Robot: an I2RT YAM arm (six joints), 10 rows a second.
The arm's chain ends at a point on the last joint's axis. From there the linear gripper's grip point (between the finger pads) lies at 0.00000 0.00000 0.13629 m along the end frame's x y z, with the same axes.
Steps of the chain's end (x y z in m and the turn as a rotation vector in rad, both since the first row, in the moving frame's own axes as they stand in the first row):
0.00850 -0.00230 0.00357 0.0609 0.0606 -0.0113
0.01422 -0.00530 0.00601 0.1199 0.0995 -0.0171
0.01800 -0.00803 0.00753 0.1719 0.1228 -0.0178
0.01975 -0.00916 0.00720 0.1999 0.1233 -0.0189
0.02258 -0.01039 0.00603 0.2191 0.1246 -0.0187
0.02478 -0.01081 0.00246 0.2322 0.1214 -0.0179
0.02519 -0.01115 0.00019 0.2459 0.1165 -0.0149
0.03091 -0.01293 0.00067 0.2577 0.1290 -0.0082
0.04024 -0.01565 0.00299 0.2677 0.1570 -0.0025
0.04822 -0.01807 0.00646 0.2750 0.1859 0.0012
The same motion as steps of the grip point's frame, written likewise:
0.01670 -0.01064 0.00307 0.0609 0.0606 -0.0113
0.02759 -0.02169 0.00436 0.1199 0.0995 -0.0171
0.03440 -0.03143 0.00450 0.1719 0.1228 -0.0178
0.03614 -0.03631 0.00346 0.1999 0.1233 -0.0189
0.03910 -0.04009 0.00172 0.2191 0.1246 -0.0187
0.04085 -0.04224 -0.00219 0.2322 0.1214 -0.0179
0.04062 -0.04437 -0.00482 0.2459 0.1165 -0.0149
0.04811 -0.04764 -0.00495 0.2577 0.1290 -0.0082
0.06125 -0.05158 -0.00352 0.2677 0.1570 -0.0025
0.07312 -0.05485 -0.00098 0.2750 0.1859 0.0012

